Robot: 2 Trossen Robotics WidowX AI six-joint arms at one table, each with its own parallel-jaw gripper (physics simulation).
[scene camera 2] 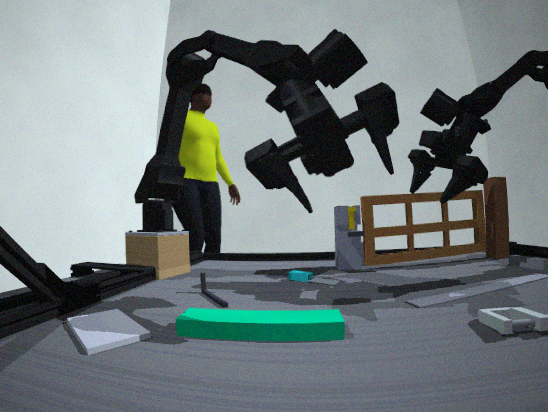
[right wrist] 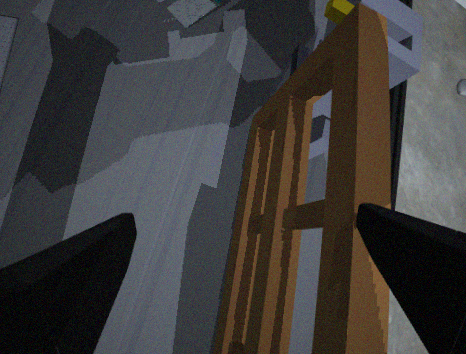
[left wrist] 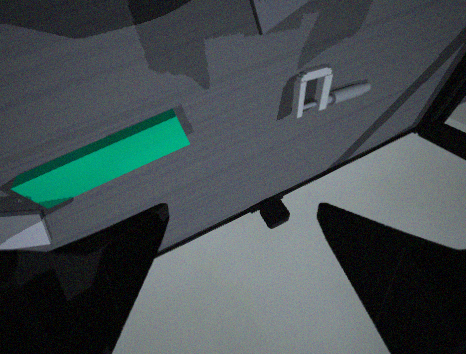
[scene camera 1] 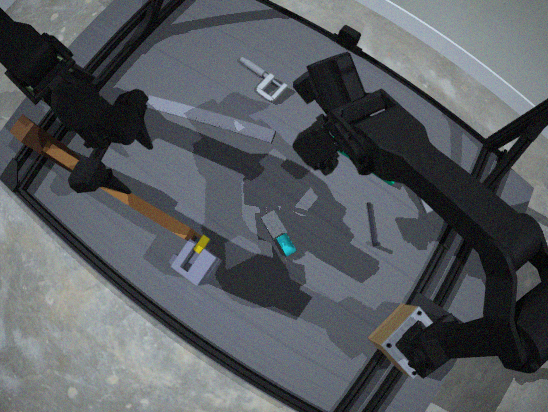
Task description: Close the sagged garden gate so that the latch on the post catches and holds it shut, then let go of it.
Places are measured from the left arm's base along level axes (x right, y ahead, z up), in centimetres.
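Pixels of known places: left gripper, fingertip midpoint: (scene camera 2: 351,191) (left wrist: 243,210); right gripper, fingertip midpoint: (scene camera 2: 425,197) (right wrist: 247,219) (scene camera 1: 140,170); left arm's base, link origin: (scene camera 2: 157,231) (scene camera 1: 416,343).
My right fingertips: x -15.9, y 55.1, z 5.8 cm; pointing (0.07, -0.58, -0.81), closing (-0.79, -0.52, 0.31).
Note:
Ahead of a thing's pixels: the offset from my right fingertips to its middle. "pt": to the spot under its first point.
The brown lattice gate @(dz -6.7, dx -7.5, dy -2.1 cm) (scene camera 1: 150,210) (scene camera 2: 367,230) (right wrist: 370,150) stands upright from its hinge post @(pt dz +4.4, dx -11.8, dy +19.1 cm) (scene camera 1: 30,132) (scene camera 2: 496,217). Its free end is at the grey latch post (scene camera 1: 202,267) (scene camera 2: 347,250) (right wrist: 405,70), beside the yellow latch piece @(pt dz -1.4, dx +0.1, dy -16.0 cm) (scene camera 1: 201,244) (scene camera 2: 351,218) (right wrist: 340,10). Whether the latch has caught cannot be told. My right gripper (scene camera 1: 139,168) (scene camera 2: 428,196) (right wrist: 247,219) is open and empty at the gate's top rail, one finger close to it. My left gripper (scene camera 2: 351,192) (left wrist: 243,210) is open and empty, high above the table; its fingertips are hidden in scene camera 1.
A green block @(dz -14.1, dx +35.9, dy -22.4 cm) (scene camera 2: 260,327) (left wrist: 100,155), a white clamp @(dz -14.3, dx +31.2, dy +6.1 cm) (scene camera 1: 260,90) (left wrist: 315,75), a pale strip @(dz -14.9, dx +17.0, dy +6.4 cm) (scene camera 1: 215,122) (scene camera 2: 480,290), a cyan-ended piece @(dz -14.4, dx +12.0, dy -22.2 cm) (scene camera 1: 286,245) (scene camera 2: 300,276), a dark bent rod @(dz -13.5, dx +27.2, dy -33.4 cm) (scene camera 1: 372,225) (scene camera 2: 215,297) and a white tile @(dz -14.8, dx +42.8, dy -37.0 cm) (scene camera 2: 107,330) lie on the table.

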